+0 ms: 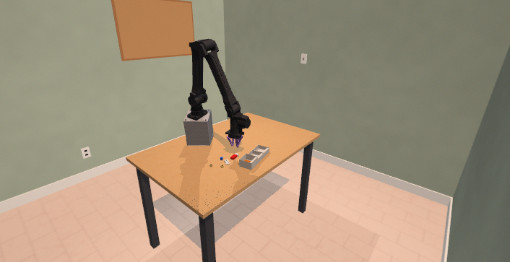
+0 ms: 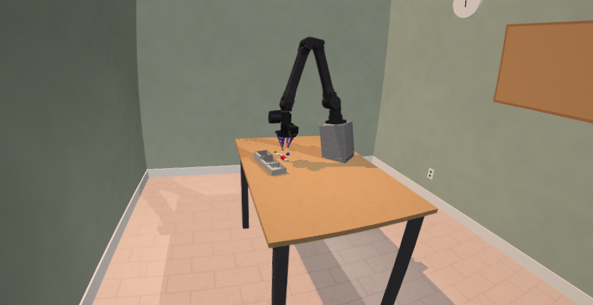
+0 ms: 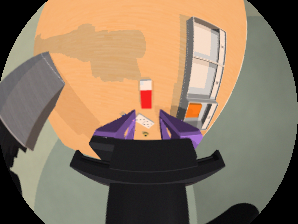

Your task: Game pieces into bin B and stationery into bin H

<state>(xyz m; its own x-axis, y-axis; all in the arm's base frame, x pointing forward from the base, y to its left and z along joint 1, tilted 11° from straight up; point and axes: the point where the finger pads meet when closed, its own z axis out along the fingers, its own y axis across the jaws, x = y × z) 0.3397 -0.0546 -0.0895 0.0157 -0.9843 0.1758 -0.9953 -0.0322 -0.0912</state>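
The red piece lies 1 cm to the left of my hand and 8 cm below it. The rest, counted from my hand: white domino 1 cm behind, 8 cm to the right, 8 cm below; then blue piece 6 cm behind, 7 cm to the right, 8 cm below; then orange block 11 cm ahead, 4 cm to the right, 7 cm below.
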